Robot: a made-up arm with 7 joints. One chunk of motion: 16 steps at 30 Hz.
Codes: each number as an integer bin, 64 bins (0 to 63) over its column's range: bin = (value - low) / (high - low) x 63, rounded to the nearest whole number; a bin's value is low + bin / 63 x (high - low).
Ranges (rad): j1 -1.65..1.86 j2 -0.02..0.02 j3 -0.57..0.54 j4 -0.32..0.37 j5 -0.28..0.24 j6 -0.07..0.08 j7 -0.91..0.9
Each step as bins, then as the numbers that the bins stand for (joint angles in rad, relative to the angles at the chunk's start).
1 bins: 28 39 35 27 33 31 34
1 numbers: -0.0900 0.0048 0.0467 -0.0243 -0.0076 0.0038 0.0668
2 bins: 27 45 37 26 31 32 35
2 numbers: -0.1457 0.0086 0.0819 -0.0352 -0.0241 0.0062 0.0956
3 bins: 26 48 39 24 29 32 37
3 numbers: -0.2014 0.0105 0.1171 -0.0571 -0.0406 0.0062 0.1530
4 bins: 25 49 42 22 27 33 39
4 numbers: -0.2571 0.0111 0.1700 -0.0790 -0.0571 0.0086 0.2105
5 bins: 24 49 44 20 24 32 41
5 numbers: -0.3129 0.0111 0.2052 -0.1010 -0.0819 0.0062 0.2679
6 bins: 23 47 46 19 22 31 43
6 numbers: -0.3686 0.0098 0.2405 -0.1119 -0.0984 0.0038 0.3254
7 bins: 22 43 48 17 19 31 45
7 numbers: -0.4243 0.0073 0.2757 -0.1338 -0.1232 0.0038 0.3829
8 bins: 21 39 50 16 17 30 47
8 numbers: -0.4800 0.0048 0.3110 -0.1448 -0.1397 0.0014 0.4403
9 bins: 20 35 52 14 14 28 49
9 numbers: -0.5357 0.0022 0.3462 -0.1667 -0.1644 -0.0033 0.4978
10 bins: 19 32 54 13 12 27 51
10 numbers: -0.5914 0.0003 0.3814 -0.1776 -0.1810 -0.0057 0.5552
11 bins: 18 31 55 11 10 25 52
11 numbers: -0.6471 -0.0003 0.3990 -0.1995 -0.1975 -0.0105 0.5840
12 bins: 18 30 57 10 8 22 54
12 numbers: -0.6471 -0.0010 0.4343 -0.2105 -0.2140 -0.0176 0.6414
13 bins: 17 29 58 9 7 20 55
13 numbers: -0.7029 -0.0016 0.4519 -0.2214 -0.2222 -0.0224 0.6702
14 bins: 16 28 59 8 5 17 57
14 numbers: -0.7586 -0.0022 0.4695 -0.2324 -0.2387 -0.0295 0.7276
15 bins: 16 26 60 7 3 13 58
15 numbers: -0.7586 -0.0035 0.4871 -0.2433 -0.2552 -0.0390 0.7563
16 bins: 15 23 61 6 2 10 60
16 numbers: -0.8143 -0.0054 0.5048 -0.2543 -0.2635 -0.0462 0.8138
